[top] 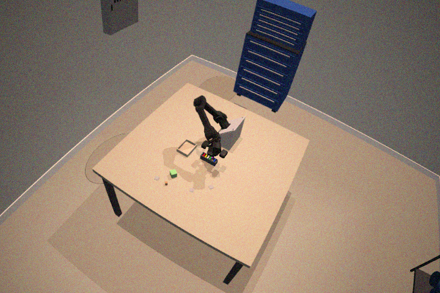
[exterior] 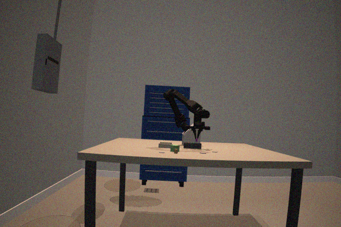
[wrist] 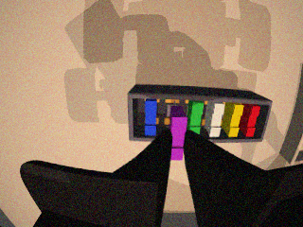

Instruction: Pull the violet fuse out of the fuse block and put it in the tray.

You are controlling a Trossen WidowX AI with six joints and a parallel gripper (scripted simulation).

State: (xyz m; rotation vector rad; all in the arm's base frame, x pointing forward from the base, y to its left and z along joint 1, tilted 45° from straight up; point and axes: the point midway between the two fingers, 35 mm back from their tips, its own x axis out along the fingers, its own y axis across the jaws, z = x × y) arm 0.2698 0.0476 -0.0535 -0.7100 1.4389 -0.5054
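The blue fuse is 4 cm below my gripper tip and 2 cm to the left of it. Also, from my gripper tip: green fuse 4 cm below, 2 cm to the right; then tray 22 cm to the right, 7 cm below, 2 cm ahead; then violet fuse 1 cm below.
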